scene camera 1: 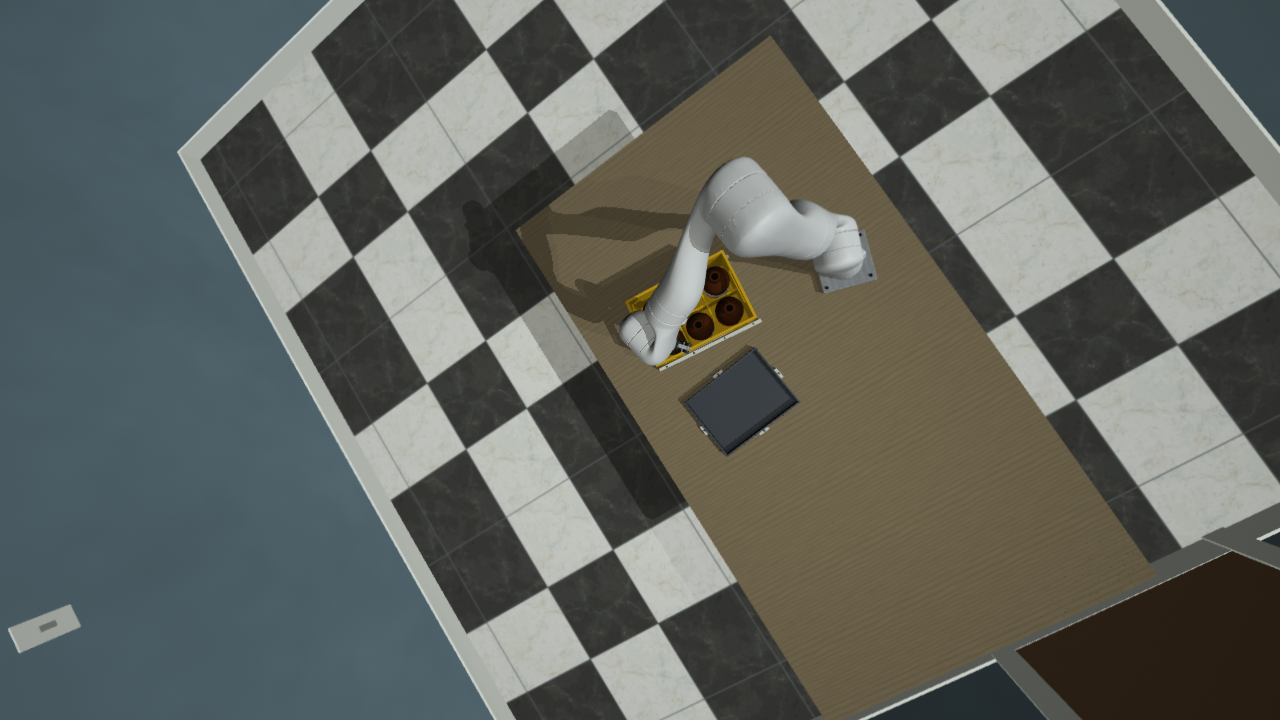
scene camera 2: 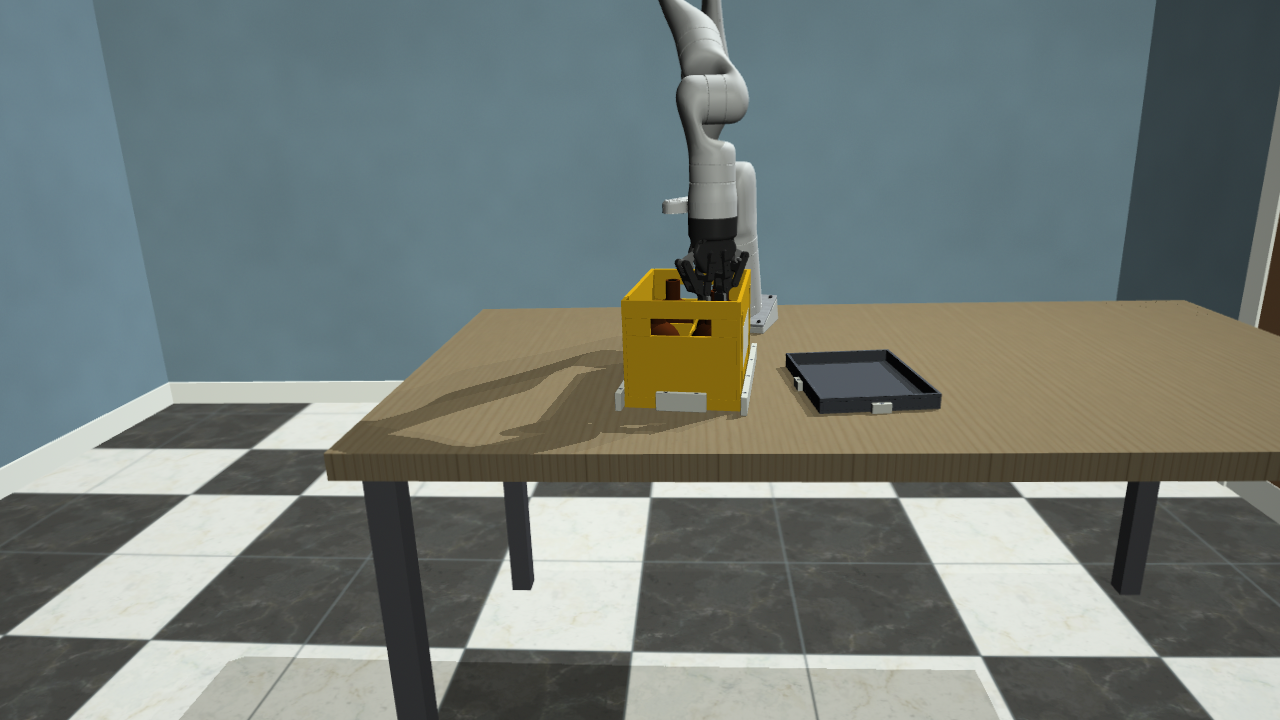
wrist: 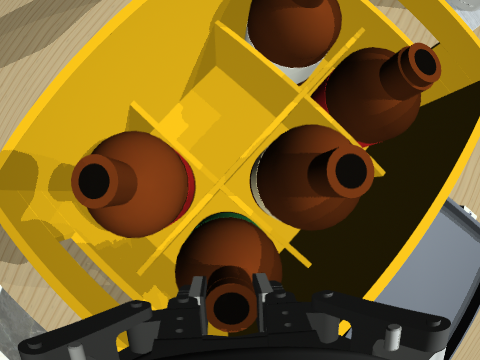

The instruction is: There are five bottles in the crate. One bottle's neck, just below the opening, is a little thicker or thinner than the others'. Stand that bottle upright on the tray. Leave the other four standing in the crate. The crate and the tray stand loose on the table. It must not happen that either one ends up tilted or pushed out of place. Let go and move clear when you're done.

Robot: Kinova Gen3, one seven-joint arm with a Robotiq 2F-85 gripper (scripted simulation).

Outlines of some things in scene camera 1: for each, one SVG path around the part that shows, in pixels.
A dark tray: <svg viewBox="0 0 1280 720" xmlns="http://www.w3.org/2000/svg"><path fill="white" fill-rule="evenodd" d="M756 349L749 351L685 402L687 408L726 457L798 405L798 398Z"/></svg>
A yellow crate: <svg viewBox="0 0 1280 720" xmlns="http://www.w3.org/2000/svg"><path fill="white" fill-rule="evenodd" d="M686 354L680 352L676 355L669 355L664 362L656 366L666 365ZM659 284L625 301L630 313L643 310L645 303ZM715 254L708 257L707 269L714 266L725 269L730 278L729 289L726 294L718 298L709 297L703 290L699 303L687 317L688 320L691 315L698 312L708 314L715 325L714 333L709 339L704 341L695 340L687 333L687 322L681 325L679 330L682 331L687 343L690 342L691 344L689 353L755 320L755 312L731 264ZM728 296L739 299L744 307L741 320L733 326L722 325L715 315L715 307L719 300Z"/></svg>
